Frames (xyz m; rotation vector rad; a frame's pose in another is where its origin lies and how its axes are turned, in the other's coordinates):
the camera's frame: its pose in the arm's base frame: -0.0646 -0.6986 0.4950 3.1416 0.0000 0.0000
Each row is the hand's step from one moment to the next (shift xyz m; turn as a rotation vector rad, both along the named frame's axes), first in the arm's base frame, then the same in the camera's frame.
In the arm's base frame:
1: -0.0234 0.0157 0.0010 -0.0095 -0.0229 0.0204
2: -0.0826 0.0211 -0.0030 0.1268 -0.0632 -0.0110
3: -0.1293 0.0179 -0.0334 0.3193 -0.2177 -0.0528
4: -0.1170 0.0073 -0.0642 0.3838 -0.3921 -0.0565
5: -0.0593 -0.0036 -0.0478 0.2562 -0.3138 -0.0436
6: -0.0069 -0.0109 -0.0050 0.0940 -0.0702 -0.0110
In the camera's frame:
1: -0.0234 -0.0157 -0.0010 -0.0095 0.0229 -0.0204
2: -0.0826 -0.0211 0.0030 0.1268 0.0632 0.0110
3: -0.1293 -0.0179 0.0334 0.3193 0.2177 0.0528
4: -0.1170 -0.0073 0.0642 0.3838 0.3921 0.0565
5: -0.0593 0.0036 0.0478 0.2562 0.3138 0.0436
6: -0.0069 0.0109 0.0050 0.0940 0.0702 0.0110

